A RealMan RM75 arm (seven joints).
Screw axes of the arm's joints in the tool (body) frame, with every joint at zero. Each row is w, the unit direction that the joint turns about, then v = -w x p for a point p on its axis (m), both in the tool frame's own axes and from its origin. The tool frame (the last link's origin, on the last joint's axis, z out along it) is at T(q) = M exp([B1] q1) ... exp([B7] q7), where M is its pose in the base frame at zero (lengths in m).
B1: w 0 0 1 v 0 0 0
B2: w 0 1 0 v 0.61 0 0
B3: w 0 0 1 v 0 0 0
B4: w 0 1 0 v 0.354 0 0
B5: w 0 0 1 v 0 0 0
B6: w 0 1 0 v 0.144 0 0
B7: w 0 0 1 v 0 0 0
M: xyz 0 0 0.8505 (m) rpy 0 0 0 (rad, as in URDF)
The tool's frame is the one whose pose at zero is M.
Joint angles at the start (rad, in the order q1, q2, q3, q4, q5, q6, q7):
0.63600 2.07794 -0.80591 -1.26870 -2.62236 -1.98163 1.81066
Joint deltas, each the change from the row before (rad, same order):
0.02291 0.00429 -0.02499 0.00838 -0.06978 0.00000 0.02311
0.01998 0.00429 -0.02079 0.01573 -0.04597 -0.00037 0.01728
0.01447 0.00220 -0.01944 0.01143 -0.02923 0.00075 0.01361
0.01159 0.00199 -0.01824 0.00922 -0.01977 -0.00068 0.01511
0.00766 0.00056 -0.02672 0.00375 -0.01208 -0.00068 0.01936
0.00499 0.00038 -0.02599 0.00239 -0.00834 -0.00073 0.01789
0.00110 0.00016 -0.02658 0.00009 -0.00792 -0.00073 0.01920
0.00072 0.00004 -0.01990 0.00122 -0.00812 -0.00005 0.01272
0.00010 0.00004 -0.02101 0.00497 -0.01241 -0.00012 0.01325
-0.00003 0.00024 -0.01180 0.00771 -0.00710 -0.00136 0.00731
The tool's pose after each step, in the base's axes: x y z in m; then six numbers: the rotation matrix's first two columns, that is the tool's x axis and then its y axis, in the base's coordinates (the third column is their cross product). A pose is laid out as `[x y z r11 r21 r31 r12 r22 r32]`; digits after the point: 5 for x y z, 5 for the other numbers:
[0.22580 0.32546 0.06406 0.86538 -0.41498 0.28090 -0.40085 -0.90965 -0.10893]
[0.22468 0.32714 0.05998 0.84520 -0.42043 0.32997 -0.40933 -0.90619 -0.10616]
[0.22323 0.32860 0.05700 0.83053 -0.42026 0.36551 -0.41193 -0.90518 -0.10476]
[0.22143 0.32957 0.05422 0.81789 -0.42036 0.39289 -0.41531 -0.90389 -0.10251]
[0.21911 0.33024 0.05167 0.80551 -0.41800 0.42004 -0.41576 -0.90373 -0.10206]
[0.21720 0.33047 0.04928 0.79416 -0.41528 0.44367 -0.41582 -0.90375 -0.10161]
[0.21628 0.33003 0.04725 0.78071 -0.41551 0.46673 -0.41818 -0.90241 -0.10387]
[0.21606 0.32963 0.04577 0.76947 -0.41496 0.48552 -0.41935 -0.90162 -0.10598]
[0.21696 0.32873 0.04402 0.75383 -0.41626 0.50840 -0.42374 -0.89932 -0.10803]
[0.21808 0.32758 0.04239 0.74333 -0.41765 0.52251 -0.42997 -0.89671 -0.10508]

